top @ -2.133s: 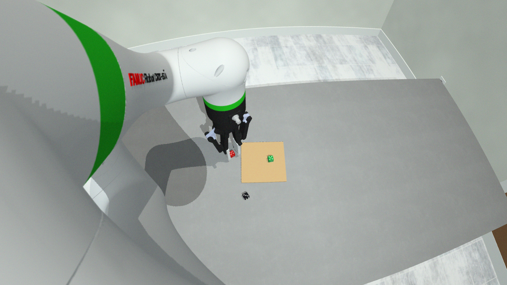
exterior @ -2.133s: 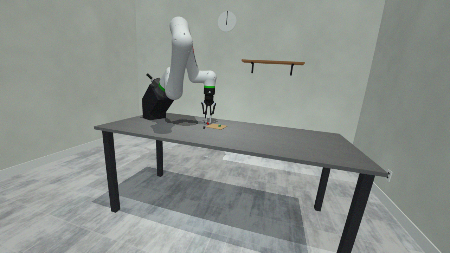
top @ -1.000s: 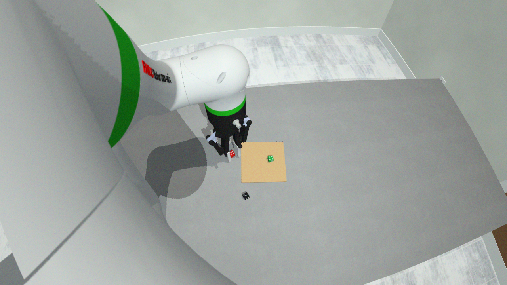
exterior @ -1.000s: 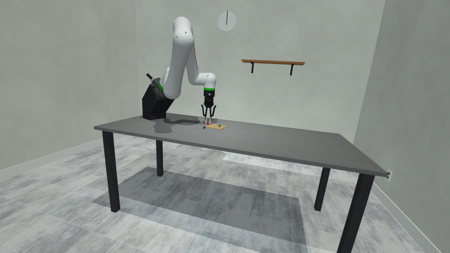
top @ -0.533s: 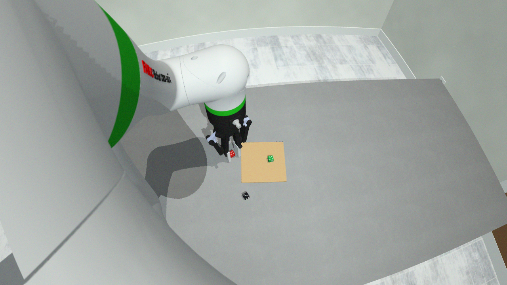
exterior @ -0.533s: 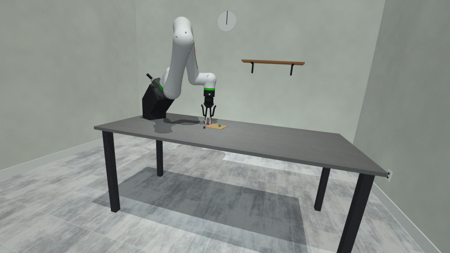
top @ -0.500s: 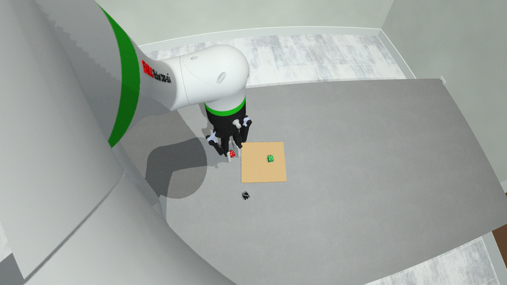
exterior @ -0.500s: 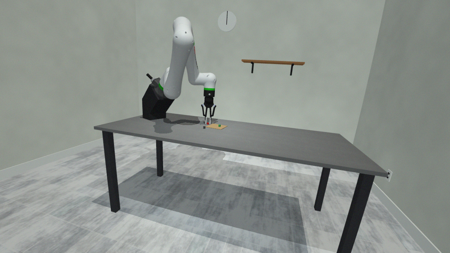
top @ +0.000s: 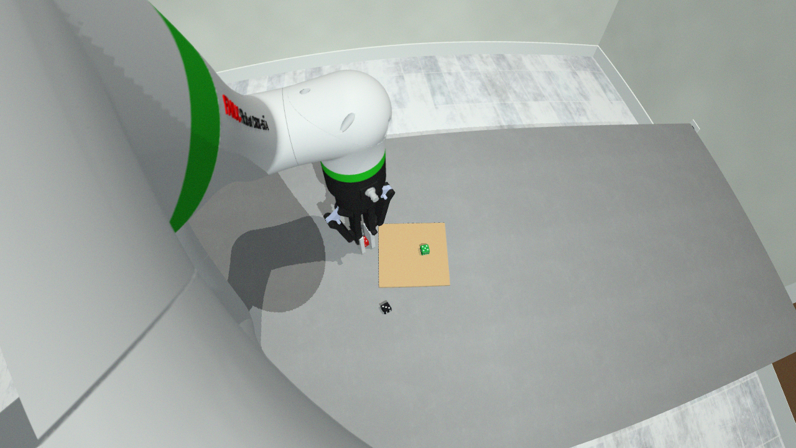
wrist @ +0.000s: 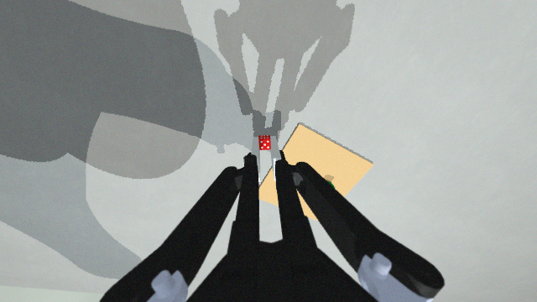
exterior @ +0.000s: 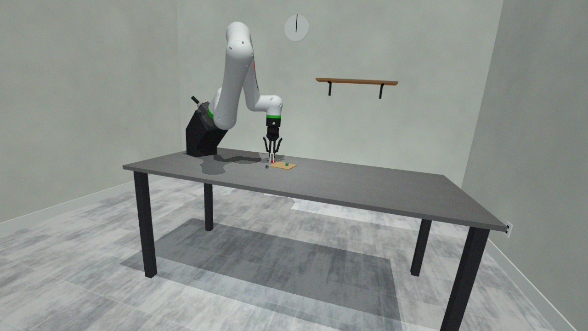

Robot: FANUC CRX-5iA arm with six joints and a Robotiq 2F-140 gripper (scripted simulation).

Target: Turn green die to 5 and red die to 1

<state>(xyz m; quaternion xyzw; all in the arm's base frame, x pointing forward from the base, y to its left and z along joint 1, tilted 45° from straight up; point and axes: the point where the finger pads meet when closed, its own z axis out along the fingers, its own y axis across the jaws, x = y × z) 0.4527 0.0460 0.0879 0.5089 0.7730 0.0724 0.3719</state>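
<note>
My hand is 9 cm short of the tan mat, 5 cm to the left of it and 3 cm above it. Also, from my hand: red die (3 cm below, 1 cm to the left); green die (11 cm ahead, 5 cm to the right, 2 cm below); black die (14 cm to the right, 3 cm below).
</note>
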